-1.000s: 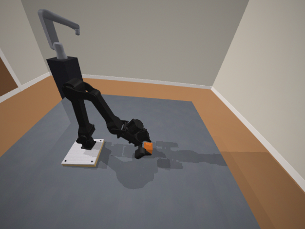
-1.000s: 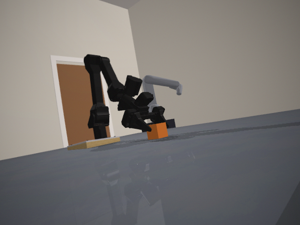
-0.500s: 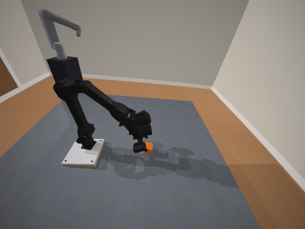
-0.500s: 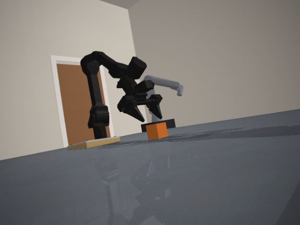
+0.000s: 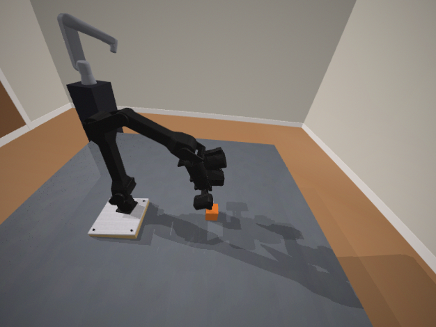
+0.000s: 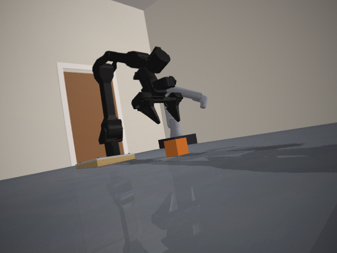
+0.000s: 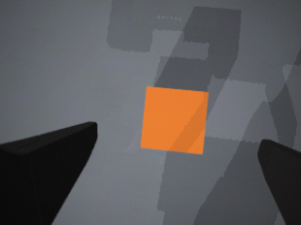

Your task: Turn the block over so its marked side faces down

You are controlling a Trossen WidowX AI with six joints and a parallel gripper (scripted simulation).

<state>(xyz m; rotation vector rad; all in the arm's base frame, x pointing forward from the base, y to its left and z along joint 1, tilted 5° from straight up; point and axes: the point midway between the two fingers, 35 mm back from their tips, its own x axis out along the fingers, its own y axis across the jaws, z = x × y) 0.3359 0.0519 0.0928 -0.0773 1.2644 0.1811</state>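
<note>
Right now my gripper tip is 80 mm above the orange block.
</note>
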